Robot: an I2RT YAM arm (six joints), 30 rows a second.
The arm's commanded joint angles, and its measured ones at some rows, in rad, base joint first. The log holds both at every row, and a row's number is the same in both.
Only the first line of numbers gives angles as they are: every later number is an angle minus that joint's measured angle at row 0.
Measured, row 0:
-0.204, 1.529, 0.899, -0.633, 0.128, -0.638
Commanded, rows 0 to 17:
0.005, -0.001, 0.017, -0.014, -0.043, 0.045
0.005, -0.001, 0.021, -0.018, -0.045, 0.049
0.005, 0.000, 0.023, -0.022, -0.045, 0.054
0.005, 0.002, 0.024, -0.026, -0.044, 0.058
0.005, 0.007, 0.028, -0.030, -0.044, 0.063
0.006, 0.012, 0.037, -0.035, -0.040, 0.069
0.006, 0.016, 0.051, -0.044, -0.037, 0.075
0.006, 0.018, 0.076, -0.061, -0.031, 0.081
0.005, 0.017, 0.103, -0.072, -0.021, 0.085
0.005, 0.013, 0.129, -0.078, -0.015, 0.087
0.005, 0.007, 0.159, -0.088, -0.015, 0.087
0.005, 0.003, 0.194, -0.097, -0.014, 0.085
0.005, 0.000, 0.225, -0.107, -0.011, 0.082
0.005, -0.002, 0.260, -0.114, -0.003, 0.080
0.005, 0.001, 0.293, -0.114, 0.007, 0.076
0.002, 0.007, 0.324, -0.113, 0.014, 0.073
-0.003, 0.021, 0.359, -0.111, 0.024, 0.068
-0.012, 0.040, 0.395, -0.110, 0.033, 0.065
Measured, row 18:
0.000, 0.016, 0.336, -0.091, -0.002, 0.059
